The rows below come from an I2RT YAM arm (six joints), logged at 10 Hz.
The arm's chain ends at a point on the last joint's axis. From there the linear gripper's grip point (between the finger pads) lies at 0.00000 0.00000 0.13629 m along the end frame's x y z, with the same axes.
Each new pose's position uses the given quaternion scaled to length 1; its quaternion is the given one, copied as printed.
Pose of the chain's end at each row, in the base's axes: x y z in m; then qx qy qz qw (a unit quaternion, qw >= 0):
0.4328 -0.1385 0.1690 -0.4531 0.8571 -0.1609 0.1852
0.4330 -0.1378 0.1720 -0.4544 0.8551 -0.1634 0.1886
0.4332 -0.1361 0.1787 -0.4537 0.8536 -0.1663 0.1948
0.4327 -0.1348 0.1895 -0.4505 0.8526 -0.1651 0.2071
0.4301 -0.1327 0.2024 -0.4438 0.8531 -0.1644 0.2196
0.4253 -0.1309 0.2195 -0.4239 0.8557 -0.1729 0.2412
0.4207 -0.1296 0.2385 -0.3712 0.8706 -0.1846 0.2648
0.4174 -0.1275 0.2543 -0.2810 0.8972 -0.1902 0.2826
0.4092 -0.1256 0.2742 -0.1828 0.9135 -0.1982 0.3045
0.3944 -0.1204 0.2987 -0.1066 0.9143 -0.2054 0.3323
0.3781 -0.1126 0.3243 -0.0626 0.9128 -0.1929 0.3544
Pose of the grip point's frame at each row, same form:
0.4959 -0.1532 0.0491 -0.4531 0.8571 -0.1609 0.1852
0.4972 -0.1525 0.0527 -0.4544 0.8551 -0.1634 0.1886
0.4991 -0.1507 0.0603 -0.4537 0.8536 -0.1663 0.1948
0.5011 -0.1477 0.0723 -0.4505 0.8526 -0.1651 0.2071
0.5011 -0.1444 0.0866 -0.4438 0.8531 -0.1644 0.2196
0.5015 -0.1434 0.1072 -0.4239 0.8557 -0.1729 0.2412
0.5022 -0.1466 0.1306 -0.3712 0.8706 -0.1846 0.2648
0.5011 -0.1524 0.1496 -0.2810 0.8972 -0.1902 0.2826
0.4949 -0.1598 0.1739 -0.1828 0.9135 -0.1982 0.3045
0.4832 -0.1619 0.2040 -0.1066 0.9143 -0.2054 0.3323
0.4696 -0.1546 0.2324 -0.0626 0.9128 -0.1929 0.3544

